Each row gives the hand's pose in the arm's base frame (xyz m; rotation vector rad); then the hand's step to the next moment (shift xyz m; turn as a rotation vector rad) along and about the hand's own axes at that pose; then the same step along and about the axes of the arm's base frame.
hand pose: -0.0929 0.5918 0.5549 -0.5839 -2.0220 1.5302
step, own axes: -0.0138 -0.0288 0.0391 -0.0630 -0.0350 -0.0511
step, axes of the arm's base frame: -0.0153 -0.0449 0.0172 0.0803 -0.0112 0.0351
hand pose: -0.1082 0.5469 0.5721 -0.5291 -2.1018 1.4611
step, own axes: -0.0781 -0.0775 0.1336 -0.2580 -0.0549 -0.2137
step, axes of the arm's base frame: -0.0225 -0.1704 0.0201 0.3336 -0.0124 0.0617
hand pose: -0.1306 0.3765 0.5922 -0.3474 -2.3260 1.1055
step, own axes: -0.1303 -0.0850 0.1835 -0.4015 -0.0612 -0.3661
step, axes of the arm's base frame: 0.0028 -0.2282 -0.0760 0.5382 0.0174 0.0947
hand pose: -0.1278 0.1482 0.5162 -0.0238 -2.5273 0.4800
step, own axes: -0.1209 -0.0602 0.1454 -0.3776 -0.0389 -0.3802
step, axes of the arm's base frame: 0.0295 -0.1189 -0.1561 0.5238 0.0458 0.1106
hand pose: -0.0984 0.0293 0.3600 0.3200 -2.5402 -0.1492
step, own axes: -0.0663 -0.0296 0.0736 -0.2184 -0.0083 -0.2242
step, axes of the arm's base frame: 0.0187 -0.0086 -0.1013 0.3025 0.0400 0.0700
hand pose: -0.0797 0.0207 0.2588 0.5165 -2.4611 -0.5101
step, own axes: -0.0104 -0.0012 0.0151 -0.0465 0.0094 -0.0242
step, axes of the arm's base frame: -0.0008 0.0074 -0.0168 0.0476 0.0237 0.0020
